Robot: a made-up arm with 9 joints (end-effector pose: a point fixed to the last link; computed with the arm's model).
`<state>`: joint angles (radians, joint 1 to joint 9).
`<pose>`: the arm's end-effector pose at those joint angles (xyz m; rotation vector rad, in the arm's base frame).
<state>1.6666 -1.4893 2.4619 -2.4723 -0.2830 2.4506 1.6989 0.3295 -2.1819</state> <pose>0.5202 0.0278 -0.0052 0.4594 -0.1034 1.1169</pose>
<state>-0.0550 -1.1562 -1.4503 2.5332 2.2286 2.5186 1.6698 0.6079 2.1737</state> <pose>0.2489 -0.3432 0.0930 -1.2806 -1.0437 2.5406</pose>
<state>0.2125 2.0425 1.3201 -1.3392 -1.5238 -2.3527 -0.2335 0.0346 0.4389</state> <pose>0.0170 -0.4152 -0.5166 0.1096 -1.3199 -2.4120</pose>
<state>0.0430 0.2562 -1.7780 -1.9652 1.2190 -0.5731 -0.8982 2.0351 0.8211</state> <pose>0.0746 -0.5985 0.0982 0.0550 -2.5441 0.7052</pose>
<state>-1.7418 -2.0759 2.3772 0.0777 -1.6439 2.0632 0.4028 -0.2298 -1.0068</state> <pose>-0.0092 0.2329 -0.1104 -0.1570 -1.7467 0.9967</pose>
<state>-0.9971 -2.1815 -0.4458 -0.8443 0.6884 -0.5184 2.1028 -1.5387 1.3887</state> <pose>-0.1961 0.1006 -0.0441 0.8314 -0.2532 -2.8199</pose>
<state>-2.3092 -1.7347 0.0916 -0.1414 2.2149 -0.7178 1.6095 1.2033 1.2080</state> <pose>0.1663 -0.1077 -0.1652 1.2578 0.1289 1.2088</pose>
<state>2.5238 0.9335 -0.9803 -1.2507 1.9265 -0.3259 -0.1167 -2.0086 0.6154</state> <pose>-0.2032 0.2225 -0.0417 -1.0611 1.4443 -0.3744</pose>
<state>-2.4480 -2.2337 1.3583 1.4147 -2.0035 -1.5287 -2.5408 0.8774 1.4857</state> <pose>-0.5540 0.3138 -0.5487 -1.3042 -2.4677 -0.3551</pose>
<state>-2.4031 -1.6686 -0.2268 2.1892 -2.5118 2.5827 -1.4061 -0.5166 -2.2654</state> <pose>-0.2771 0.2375 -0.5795 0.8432 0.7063 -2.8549</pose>
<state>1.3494 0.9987 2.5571 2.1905 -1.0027 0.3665 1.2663 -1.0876 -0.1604</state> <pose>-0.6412 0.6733 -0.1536 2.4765 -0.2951 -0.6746</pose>
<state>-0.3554 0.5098 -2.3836 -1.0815 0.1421 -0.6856 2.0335 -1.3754 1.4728</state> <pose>-0.0313 -0.7789 -0.1090 1.7828 -0.3598 0.1490</pose>
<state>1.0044 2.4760 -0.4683 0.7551 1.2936 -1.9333 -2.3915 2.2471 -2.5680</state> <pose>-0.7522 -0.3299 -0.0457 -0.1425 -1.2105 0.2622</pose>
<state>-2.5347 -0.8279 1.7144 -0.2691 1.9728 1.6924 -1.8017 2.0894 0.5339</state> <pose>0.3554 -0.0879 -0.3816 1.1019 -1.5047 1.6073</pose>
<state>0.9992 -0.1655 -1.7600 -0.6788 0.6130 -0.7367 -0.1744 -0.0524 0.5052</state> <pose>-0.6747 0.0774 -0.0467 -0.8516 -2.3938 -0.2935</pose>
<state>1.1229 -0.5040 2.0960 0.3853 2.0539 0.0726 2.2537 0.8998 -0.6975</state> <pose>-0.0517 0.1605 -0.5302 1.3958 0.7335 0.3484</pose>
